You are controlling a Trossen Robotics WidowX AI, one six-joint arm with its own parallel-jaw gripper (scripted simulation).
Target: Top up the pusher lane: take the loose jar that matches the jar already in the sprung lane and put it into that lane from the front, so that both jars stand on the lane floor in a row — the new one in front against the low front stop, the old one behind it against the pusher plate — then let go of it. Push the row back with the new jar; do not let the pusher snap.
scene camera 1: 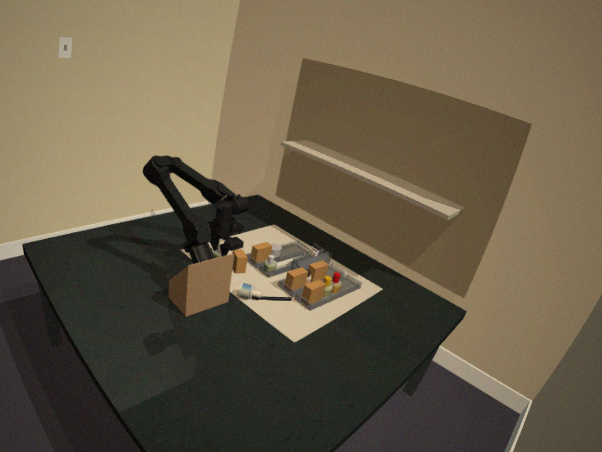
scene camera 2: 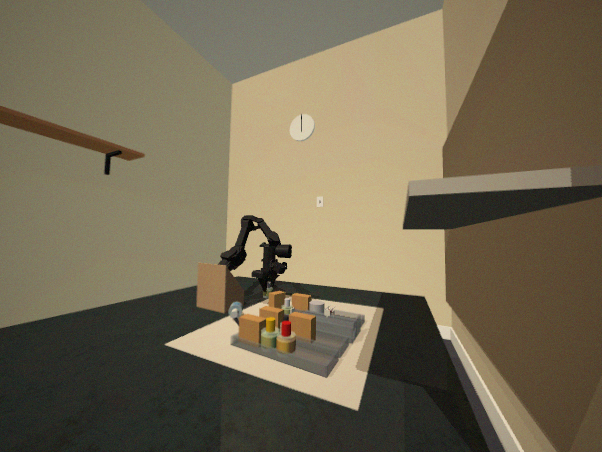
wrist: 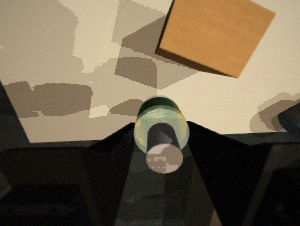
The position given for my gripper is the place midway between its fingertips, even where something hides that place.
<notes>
I see my gripper (scene camera 1: 219, 255).
My gripper shows as well in the wrist view (wrist: 160, 126).
</notes>
